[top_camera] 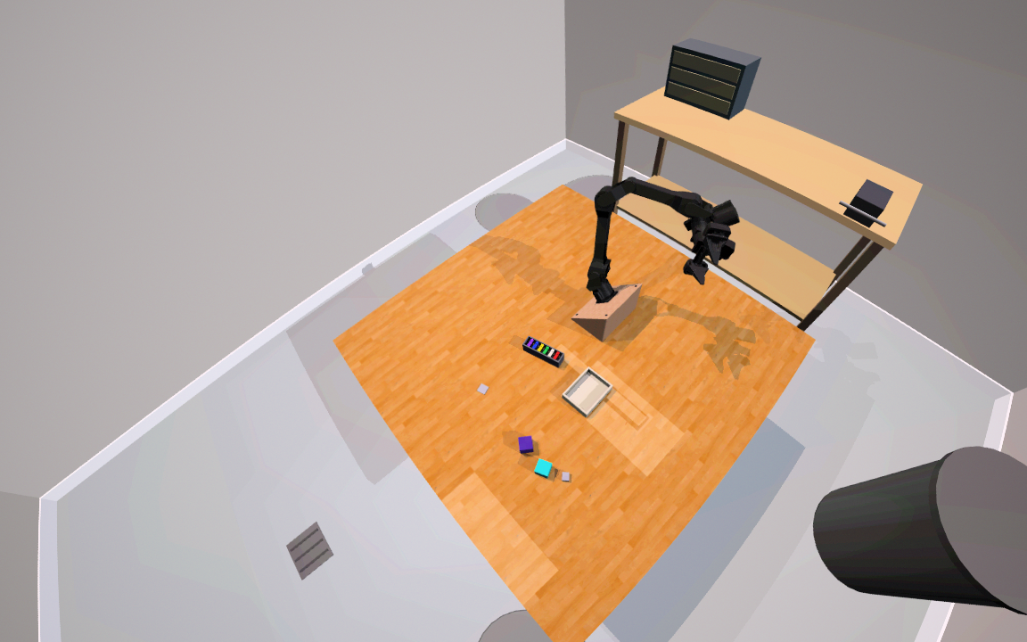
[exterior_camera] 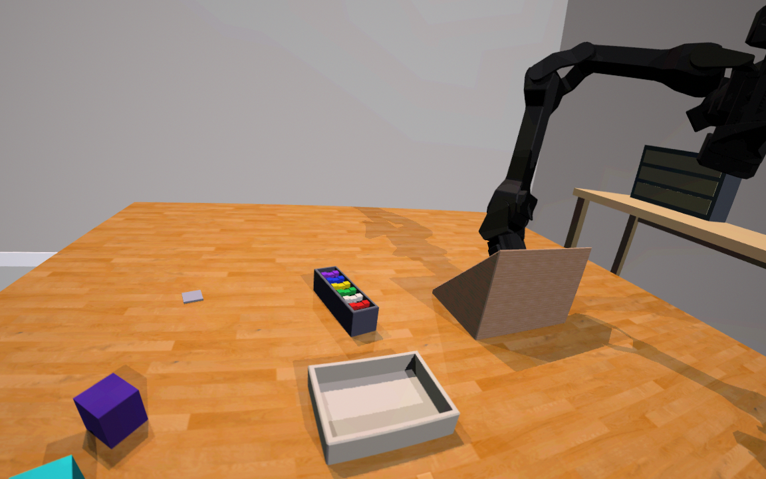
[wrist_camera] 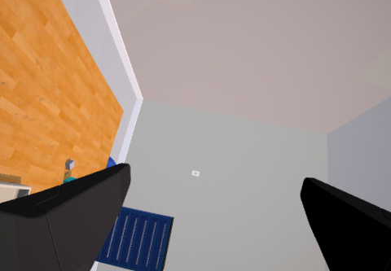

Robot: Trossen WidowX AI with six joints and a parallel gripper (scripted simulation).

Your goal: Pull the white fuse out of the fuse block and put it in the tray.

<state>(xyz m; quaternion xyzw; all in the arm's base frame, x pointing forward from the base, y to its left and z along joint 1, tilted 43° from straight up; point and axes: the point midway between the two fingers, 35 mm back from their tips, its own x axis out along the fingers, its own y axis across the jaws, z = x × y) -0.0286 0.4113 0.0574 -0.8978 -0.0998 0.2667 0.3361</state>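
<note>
My gripper tip is now 300 mm short of the white fuse, 300 mm to the left of it and 360 mm above it. The rest, counted from my gripper tip: cyan cube 590 mm ahead, 70 mm to the right, 370 mm below; grey tray 320 mm ahead, 120 mm to the right, 390 mm below; purple cube 580 mm ahead, 150 mm to the right, 370 mm below.
</note>
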